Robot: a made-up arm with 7 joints.
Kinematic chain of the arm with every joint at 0, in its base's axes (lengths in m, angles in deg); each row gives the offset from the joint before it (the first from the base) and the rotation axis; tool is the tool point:
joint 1: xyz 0 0 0.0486 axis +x
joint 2: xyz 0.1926 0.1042 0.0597 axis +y
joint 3: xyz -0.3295 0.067 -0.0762 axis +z
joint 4: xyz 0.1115 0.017 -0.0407 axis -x
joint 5: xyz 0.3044 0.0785 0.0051 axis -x
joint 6: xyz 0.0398 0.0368 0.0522 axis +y
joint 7: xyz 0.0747 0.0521 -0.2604 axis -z
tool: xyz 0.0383 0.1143 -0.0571
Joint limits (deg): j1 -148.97..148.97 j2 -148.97..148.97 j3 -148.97..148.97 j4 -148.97..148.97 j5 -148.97..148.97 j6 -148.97..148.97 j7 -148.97..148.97
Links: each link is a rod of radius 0.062 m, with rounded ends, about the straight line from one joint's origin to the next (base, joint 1, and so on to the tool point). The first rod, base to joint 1, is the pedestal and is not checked.
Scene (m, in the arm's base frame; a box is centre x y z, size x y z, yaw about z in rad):
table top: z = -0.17
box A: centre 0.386 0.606 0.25 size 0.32 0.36 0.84 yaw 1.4
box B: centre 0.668 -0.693 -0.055 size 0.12 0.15 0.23 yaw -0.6
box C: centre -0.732 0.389 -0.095 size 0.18 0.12 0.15 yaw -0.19
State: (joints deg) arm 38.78 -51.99 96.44 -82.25 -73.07 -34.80 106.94
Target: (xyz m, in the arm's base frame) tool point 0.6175 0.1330 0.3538
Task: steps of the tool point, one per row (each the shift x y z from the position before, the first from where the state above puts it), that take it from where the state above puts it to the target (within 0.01 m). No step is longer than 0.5 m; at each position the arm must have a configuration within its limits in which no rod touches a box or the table.
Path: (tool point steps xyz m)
1: 0.0926 -0.2941 0.3371
2: 0.1734 -0.3414 0.1285
3: 0.1990 -0.2706 -0.0654
4: 0.1674 -0.1292 -0.1848
5: 0.0646 0.0881 -0.0888
6: 0.0416 0.0212 -0.1052
7: 0.0107 -0.0402 -0.0949
8: -0.0249 -0.0834 -0.0664
9: 0.0148 0.0949 0.0572
10: 0.0131 0.0918 0.0218
11: 0.0152 0.0969 -0.0148

